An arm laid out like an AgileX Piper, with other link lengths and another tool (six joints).
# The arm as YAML. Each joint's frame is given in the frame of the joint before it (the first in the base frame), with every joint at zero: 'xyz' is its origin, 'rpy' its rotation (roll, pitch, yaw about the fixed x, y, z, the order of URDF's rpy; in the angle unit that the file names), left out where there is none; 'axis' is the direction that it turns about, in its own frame. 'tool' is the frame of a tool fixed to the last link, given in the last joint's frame.
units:
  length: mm
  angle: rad
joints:
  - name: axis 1
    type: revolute
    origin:
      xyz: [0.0, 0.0, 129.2]
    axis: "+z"
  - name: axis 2
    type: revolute
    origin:
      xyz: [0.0, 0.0, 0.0]
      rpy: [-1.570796, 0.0, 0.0]
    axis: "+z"
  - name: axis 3
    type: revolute
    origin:
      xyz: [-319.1, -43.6, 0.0]
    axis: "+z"
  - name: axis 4
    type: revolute
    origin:
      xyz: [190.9, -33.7, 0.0]
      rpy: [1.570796, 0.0, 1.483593]
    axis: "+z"
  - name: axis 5
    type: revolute
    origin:
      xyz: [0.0, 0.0, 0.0]
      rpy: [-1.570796, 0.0, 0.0]
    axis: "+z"
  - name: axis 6
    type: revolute
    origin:
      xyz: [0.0, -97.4, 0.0]
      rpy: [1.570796, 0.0, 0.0]
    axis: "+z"
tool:
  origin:
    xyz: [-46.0, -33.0, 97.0]
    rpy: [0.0, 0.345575, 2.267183]
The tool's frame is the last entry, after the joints.
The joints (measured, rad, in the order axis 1, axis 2, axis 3, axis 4, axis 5, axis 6), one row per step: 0.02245, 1.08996, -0.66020, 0.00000, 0.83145, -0.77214; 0.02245, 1.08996, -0.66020, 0.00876, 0.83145, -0.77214; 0.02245, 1.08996, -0.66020, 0.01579, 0.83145, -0.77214; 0.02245, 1.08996, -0.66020, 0.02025, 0.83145, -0.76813; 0.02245, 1.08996, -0.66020, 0.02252, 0.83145, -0.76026; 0.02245, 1.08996, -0.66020, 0.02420, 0.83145, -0.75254; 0.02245, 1.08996, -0.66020, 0.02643, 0.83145, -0.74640; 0.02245, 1.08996, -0.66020, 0.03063, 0.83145, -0.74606; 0.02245, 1.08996, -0.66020, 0.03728, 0.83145, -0.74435; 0.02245, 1.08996, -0.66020, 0.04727, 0.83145, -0.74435; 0.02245, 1.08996, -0.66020, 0.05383, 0.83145, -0.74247; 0.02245, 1.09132, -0.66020, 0.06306, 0.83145, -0.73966; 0.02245, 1.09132, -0.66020, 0.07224, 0.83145, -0.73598; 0.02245, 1.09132, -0.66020, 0.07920, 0.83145, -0.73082; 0.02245, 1.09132, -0.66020, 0.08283, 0.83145, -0.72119; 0.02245, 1.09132, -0.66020, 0.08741, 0.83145, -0.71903; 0.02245, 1.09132, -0.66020, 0.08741, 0.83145, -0.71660; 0.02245, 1.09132, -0.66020, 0.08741, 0.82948, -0.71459; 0.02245, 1.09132, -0.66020, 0.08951, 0.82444, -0.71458
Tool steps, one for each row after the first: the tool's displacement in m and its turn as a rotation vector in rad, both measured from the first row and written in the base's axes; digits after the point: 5 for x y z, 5 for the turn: 0.00001, 0.00093, 0.00007, 0.00825, 0.00019, -0.00294; 0.00001, 0.00167, 0.00014, 0.01487, 0.00033, -0.00530; 0.00005, 0.00192, 0.00019, 0.02062, 0.00049, -0.01050; 0.00012, 0.00172, 0.00023, 0.02579, 0.00068, -0.01852; 0.00018, 0.00146, 0.00026, 0.03036, 0.00086, -0.02621; 0.00023, 0.00136, 0.00029, 0.03483, 0.00103, -0.03262; 0.00023, 0.00178, 0.00033, 0.03891, 0.00117, -0.03434; 0.00025, 0.00239, 0.00039, 0.04583, 0.00141, -0.03815; 0.00027, 0.00344, 0.00050, 0.05524, 0.00173, -0.04151; 0.00029, 0.00402, 0.00058, 0.06214, 0.00199, -0.04544; 0.00046, 0.00484, 0.00041, 0.07185, 0.00373, -0.05118; 0.00050, 0.00560, 0.00052, 0.08190, 0.00416, -0.05766; 0.00055, 0.00604, 0.00061, 0.09044, 0.00460, -0.06476; 0.00061, 0.00588, 0.00063, 0.09756, 0.00511, -0.07487; 0.00063, 0.00624, 0.00069, 0.10270, 0.00538, -0.07840; 0.00064, 0.00610, 0.00069, 0.10364, 0.00548, -0.08064; 0.00096, 0.00596, 0.00093, 0.10448, 0.00359, -0.08255; 0.00176, 0.00612, 0.00160, 0.10663, -0.00136, -0.08342
